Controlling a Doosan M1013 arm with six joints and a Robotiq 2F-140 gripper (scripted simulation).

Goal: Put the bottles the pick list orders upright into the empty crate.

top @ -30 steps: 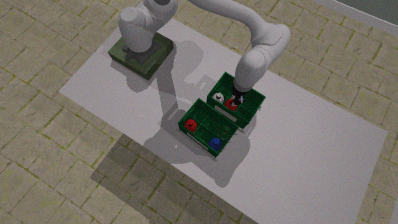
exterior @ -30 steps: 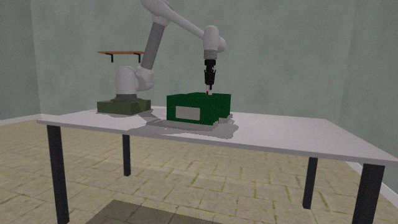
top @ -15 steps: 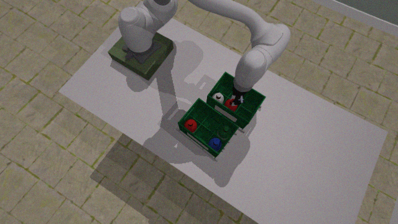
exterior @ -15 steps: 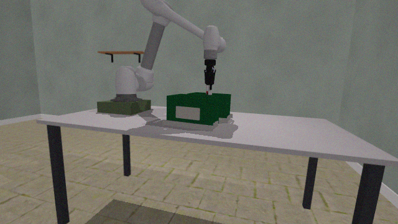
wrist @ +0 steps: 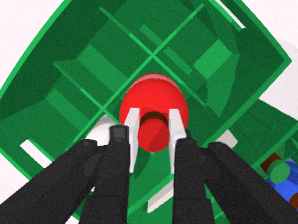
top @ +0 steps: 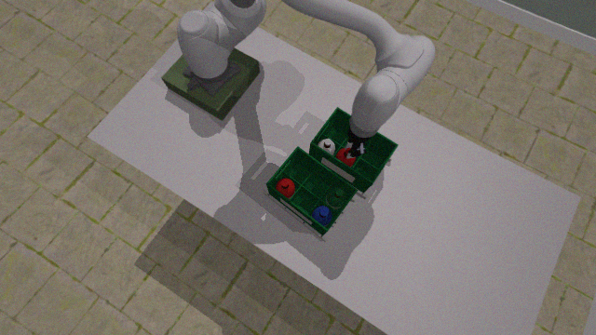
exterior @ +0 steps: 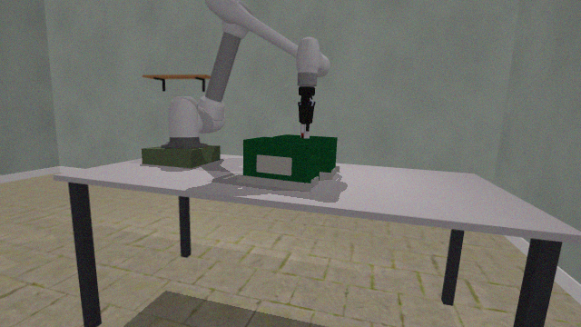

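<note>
The white-capped bottle is 90 mm behind my hand, 10 mm to the right of it and 120 mm below it. Also, from my hand: green-capped bottle 60 mm ahead, 140 mm to the right, 120 mm below; pick list 10 mm ahead, 190 mm to the left, 200 mm below; blue bottle 70 mm ahead, 230 mm to the right, 120 mm below.
</note>
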